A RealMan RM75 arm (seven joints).
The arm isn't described. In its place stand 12 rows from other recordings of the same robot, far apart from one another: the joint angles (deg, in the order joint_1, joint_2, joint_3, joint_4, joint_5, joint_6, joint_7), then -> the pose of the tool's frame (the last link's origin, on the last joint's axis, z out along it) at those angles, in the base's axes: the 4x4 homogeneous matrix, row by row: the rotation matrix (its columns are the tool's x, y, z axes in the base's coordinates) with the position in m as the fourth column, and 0 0 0 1 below.
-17.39, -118.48, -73.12, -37.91, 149.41, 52.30, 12.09 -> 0.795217 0.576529 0.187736 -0.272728; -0.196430 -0.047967 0.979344 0.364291; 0.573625 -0.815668 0.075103 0.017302; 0 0 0 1
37.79, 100.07, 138.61, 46.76, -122.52, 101.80, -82.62 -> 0.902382 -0.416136 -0.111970 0.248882; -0.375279 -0.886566 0.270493 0.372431; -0.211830 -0.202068 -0.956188 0.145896; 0 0 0 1
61.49, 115.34, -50.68, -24.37, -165.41, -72.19, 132.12 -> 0.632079 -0.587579 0.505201 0.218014; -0.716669 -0.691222 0.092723 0.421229; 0.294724 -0.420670 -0.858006 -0.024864; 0 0 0 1
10.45, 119.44, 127.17, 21.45, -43.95, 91.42, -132.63 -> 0.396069 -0.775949 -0.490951 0.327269; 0.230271 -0.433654 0.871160 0.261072; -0.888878 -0.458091 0.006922 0.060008; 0 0 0 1
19.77, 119.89, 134.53, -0.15, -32.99, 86.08, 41.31 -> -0.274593 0.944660 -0.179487 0.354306; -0.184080 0.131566 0.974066 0.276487; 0.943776 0.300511 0.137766 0.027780; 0 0 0 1
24.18, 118.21, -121.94, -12.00, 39.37, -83.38, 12.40 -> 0.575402 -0.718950 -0.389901 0.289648; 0.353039 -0.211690 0.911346 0.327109; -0.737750 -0.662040 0.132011 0.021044; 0 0 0 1
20.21, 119.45, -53.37, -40.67, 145.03, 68.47, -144.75 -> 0.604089 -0.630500 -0.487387 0.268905; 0.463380 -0.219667 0.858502 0.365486; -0.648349 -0.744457 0.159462 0.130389; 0 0 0 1
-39.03, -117.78, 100.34, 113.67, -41.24, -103.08, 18.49 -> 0.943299 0.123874 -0.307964 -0.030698; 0.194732 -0.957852 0.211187 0.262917; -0.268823 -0.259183 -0.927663 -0.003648; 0 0 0 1
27.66, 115.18, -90.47, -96.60, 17.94, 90.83, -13.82 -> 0.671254 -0.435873 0.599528 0.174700; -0.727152 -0.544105 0.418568 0.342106; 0.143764 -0.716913 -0.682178 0.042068; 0 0 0 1
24.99, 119.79, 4.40, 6.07, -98.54, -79.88, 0.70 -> 0.795616 -0.507982 -0.330076 0.307411; 0.185338 -0.314627 0.930946 0.301373; -0.576754 -0.801851 -0.156174 -0.032138; 0 0 0 1
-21.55, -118.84, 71.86, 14.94, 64.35, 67.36, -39.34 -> 0.808883 0.485024 0.332357 -0.314689; 0.181863 -0.743929 0.643037 0.291090; 0.559138 -0.459698 -0.689959 -0.065447; 0 0 0 1
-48.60, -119.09, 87.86, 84.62, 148.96, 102.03, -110.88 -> 0.799585 -0.323950 -0.505688 -0.077928; -0.275922 -0.946067 0.169779 0.346175; -0.533415 0.003777 -0.845846 -0.008515; 0 0 0 1
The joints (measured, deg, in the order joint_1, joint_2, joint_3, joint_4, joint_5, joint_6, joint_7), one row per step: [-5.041, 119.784, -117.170, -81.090, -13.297, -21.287, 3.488]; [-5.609, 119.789, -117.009, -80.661, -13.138, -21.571, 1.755]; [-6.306, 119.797, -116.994, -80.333, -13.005, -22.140, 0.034]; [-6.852, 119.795, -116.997, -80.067, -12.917, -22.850, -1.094]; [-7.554, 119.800, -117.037, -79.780, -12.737, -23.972, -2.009]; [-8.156, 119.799, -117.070, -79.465, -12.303, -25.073, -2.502]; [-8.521, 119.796, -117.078, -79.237, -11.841, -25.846, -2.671]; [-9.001, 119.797, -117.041, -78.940, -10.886, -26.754, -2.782]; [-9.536, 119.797, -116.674, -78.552, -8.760, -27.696, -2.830]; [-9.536, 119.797, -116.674, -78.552, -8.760, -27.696, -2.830]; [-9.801, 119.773, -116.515, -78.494, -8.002, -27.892, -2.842]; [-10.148, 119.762, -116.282, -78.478, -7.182, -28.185, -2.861]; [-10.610, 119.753, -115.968, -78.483, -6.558, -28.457, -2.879]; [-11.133, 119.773, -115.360, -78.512, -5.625, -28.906, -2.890]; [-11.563, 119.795, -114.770, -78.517, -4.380, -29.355, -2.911]
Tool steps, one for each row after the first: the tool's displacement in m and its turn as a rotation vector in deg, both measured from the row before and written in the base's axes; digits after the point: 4 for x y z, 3 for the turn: [0.0050, -0.0016, -0.0001, 0.624, -1.419, -0.208]; [0.0040, -0.0025, -0.0003, 0.609, -1.253, 0.061]; [0.0025, -0.0022, 0.0000, 0.456, -0.699, 0.200]; [0.0024, -0.0030, 0.0003, 0.472, -0.248, 0.273]; [0.0022, -0.0026, 0.0005, 0.340, 0.315, 0.059]; [0.0014, -0.0015, 0.0005, 0.209, 0.505, -0.052]; [0.0023, -0.0017, 0.0012, 0.290, 1.013, -0.391]; [0.0045, -0.0006, 0.0037, 0.662, 2.012, -1.242]; [0.0000, 0.0000, 0.0000, 0.000, 0.000, 0.000]; [0.0021, -0.0003, 0.0016, 0.259, 0.662, -0.587]; [0.0023, -0.0004, 0.0022, 0.402, 0.764, -0.620]; [0.0029, -0.0007, 0.0024, 0.461, 0.578, -0.681]; [0.0037, -0.0002, 0.0044, 0.854, 0.904, -0.866]; [0.0035, 0.0001, 0.0046, 0.894, 1.155, -0.918]
